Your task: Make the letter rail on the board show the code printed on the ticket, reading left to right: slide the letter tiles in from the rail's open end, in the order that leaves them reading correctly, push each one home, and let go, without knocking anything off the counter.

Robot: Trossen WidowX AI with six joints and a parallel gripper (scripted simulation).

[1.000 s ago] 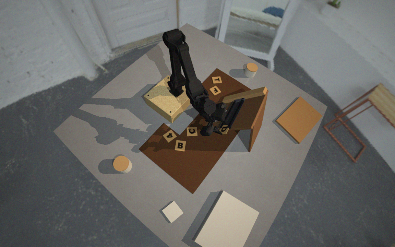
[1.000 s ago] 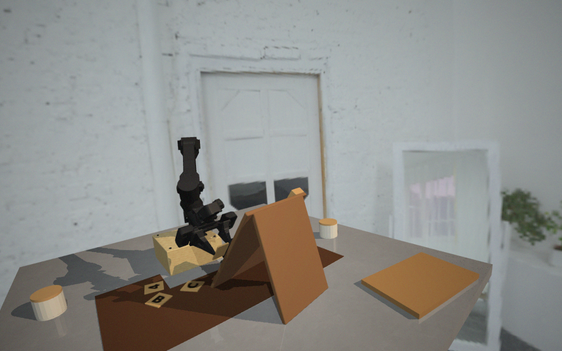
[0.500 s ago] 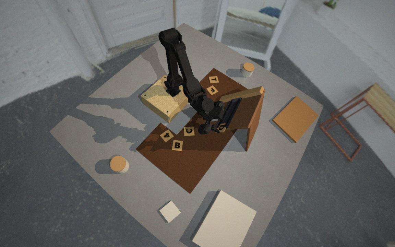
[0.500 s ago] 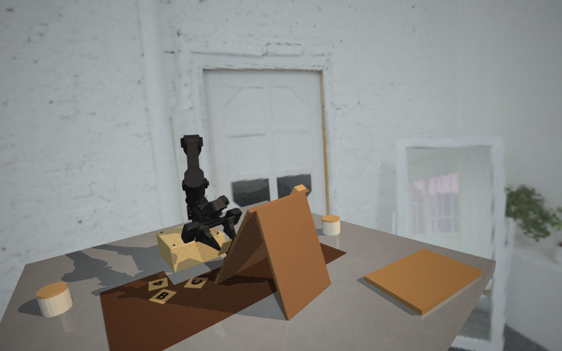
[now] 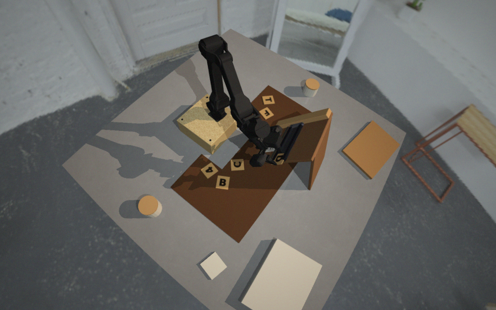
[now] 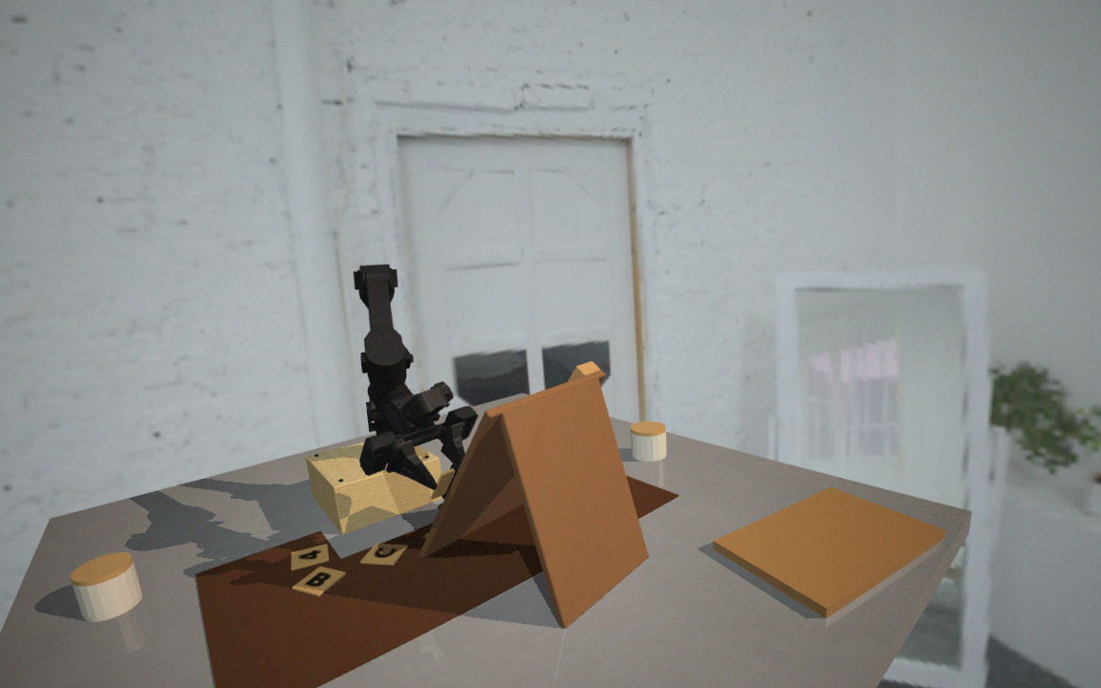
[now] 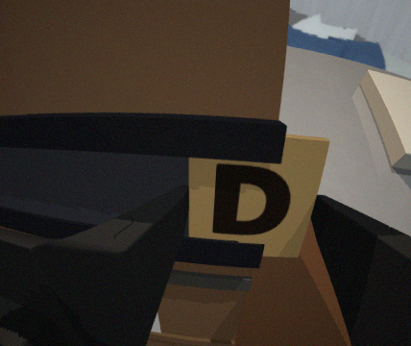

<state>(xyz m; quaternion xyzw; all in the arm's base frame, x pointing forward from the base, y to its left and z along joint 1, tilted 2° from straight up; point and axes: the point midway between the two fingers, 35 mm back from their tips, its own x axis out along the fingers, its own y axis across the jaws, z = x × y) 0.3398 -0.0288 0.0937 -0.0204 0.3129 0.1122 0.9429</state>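
My gripper tip is 8 cm to the right of the white ticket, 8 cm above it and 7 cm past it. Round my gripper tip: brown mat 16 cm below, 16 cm behind, 2 cm to the left; then D tile right at my gripper tip; then C tile 16 cm below, 15 cm behind, 8 cm to the right.
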